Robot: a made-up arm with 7 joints. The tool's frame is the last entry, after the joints.
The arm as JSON. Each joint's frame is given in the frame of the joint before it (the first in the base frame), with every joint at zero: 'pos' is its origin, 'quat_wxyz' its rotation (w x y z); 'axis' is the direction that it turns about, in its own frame. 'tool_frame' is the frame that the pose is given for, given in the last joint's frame.
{
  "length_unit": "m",
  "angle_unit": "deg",
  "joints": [
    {
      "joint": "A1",
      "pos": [
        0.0,
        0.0,
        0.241
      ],
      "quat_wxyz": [
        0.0,
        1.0,
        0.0,
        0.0
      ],
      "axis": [
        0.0,
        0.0,
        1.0
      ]
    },
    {
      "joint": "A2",
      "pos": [
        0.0,
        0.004,
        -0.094
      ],
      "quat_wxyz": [
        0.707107,
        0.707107,
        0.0,
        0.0
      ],
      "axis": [
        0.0,
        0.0,
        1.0
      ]
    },
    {
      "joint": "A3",
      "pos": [
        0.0,
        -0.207,
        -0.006
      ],
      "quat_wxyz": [
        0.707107,
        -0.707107,
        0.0,
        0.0
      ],
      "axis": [
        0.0,
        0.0,
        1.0
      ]
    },
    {
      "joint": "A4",
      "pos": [
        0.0,
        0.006,
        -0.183
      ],
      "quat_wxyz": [
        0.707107,
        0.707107,
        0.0,
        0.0
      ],
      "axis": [
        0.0,
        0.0,
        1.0
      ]
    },
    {
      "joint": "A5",
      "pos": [
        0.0,
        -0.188,
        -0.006
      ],
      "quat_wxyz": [
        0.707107,
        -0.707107,
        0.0,
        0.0
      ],
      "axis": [
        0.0,
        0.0,
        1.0
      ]
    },
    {
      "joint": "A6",
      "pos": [
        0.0,
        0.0,
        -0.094
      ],
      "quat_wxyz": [
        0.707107,
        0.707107,
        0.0,
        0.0
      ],
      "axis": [
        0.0,
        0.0,
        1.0
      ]
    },
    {
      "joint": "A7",
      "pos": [
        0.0,
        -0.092,
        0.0
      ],
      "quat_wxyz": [
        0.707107,
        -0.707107,
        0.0,
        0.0
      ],
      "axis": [
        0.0,
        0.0,
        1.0
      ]
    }
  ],
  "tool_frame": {
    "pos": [
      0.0,
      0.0,
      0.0
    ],
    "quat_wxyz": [
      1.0,
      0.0,
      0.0,
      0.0
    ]
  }
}
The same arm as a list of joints. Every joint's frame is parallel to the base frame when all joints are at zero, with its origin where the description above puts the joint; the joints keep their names.
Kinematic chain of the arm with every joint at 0, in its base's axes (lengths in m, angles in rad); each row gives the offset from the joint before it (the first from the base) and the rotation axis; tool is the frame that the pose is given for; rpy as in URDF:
A1: xyz 0 0 0.241 axis -z
A2: xyz 0 -0.004 0.094 axis +y
A3: xyz 0 -0.006 0.207 axis -z
A4: xyz 0 -0.006 0.183 axis +y
A5: xyz 0 -0.006 0.188 axis -z
A6: xyz 0 0 0.094 axis +y
A7: xyz 0 0 0.092 axis -z
tool: xyz 0 0 0 rpy 3.1416 0 0

